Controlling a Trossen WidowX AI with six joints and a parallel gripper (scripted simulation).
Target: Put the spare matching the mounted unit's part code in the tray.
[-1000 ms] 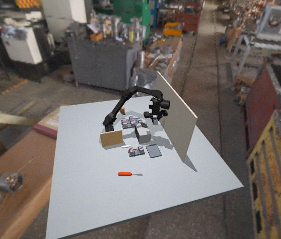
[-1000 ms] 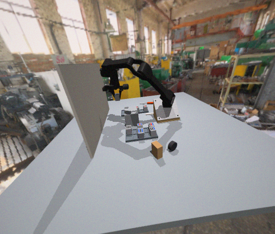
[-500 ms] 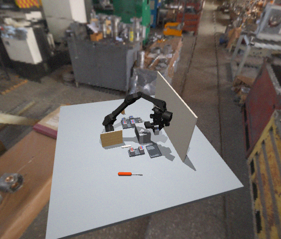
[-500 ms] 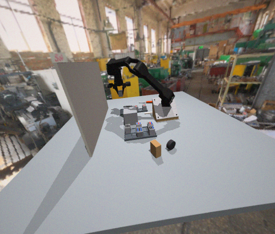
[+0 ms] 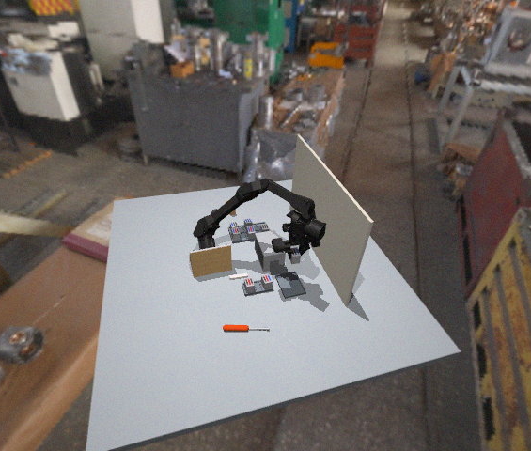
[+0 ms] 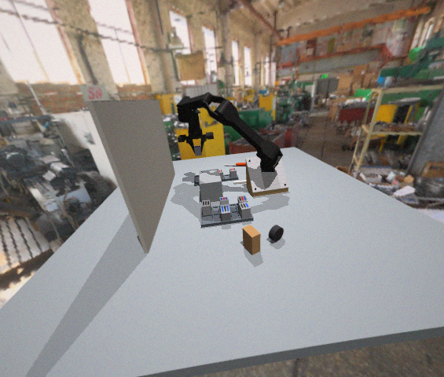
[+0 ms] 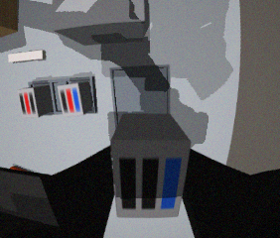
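Now: the dark tray 160 mm below my gripper tip. Also, from my gripper tip: small rack (160 mm below, 150 mm behind, 10 mm to the left); grey mounted unit (190 mm to the left, 120 mm below, 60 mm behind); grey spare (20 mm above).
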